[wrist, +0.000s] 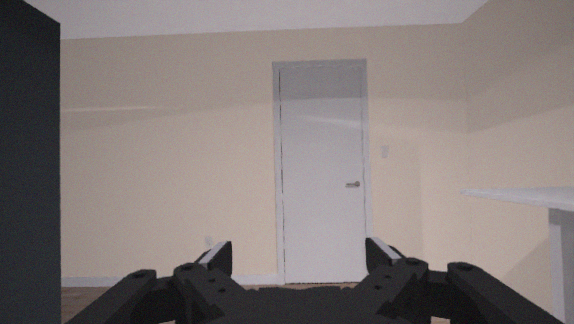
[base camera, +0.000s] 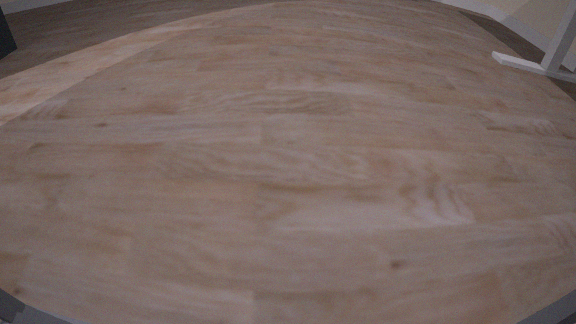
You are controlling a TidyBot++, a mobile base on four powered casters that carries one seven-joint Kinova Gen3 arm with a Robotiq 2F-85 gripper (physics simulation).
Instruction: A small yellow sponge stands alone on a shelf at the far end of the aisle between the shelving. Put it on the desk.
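Places are measured from the arm's base along level axes (x left, y up, z ahead), in centimetres.
Where they show: gripper, fingertip midpoint: (wrist: 298, 254).
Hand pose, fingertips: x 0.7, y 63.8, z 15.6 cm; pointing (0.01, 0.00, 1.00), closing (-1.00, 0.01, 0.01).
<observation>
After its pixels a point has its place.
My gripper (wrist: 298, 254) {x 0.7, y 63.8, z 15.6 cm} is open, with no thing between its fingers, and points level toward a wall with a door. A white desk (wrist: 520, 196) {x -88.1, y 55.3, z 97.6 cm} shows in part at the right edge of the wrist view, right of my gripper and further off. A white desk leg and its foot (base camera: 520, 63) stand on the floor at the upper right of the base camera view. The yellow sponge and its shelf do not show in either view.
A tall dark panel (wrist: 30, 160) {x 126.3, y 76.2, z 102.9 cm} rises close at the left of the wrist view; a dark corner (base camera: 6, 37) {x 126.6, y -32.6, z 113.3 cm} shows at the base camera's upper left. A closed white door (wrist: 322, 200) {x -21.4, y 37.8, z 221.3 cm} stands in the far wall (wrist: 170, 175) {x 124.0, y 65.2, z 219.1 cm}. Wood floor (base camera: 280, 165) {x -0.4, y -39.7, z 46.5 cm} lies ahead of the base.
</observation>
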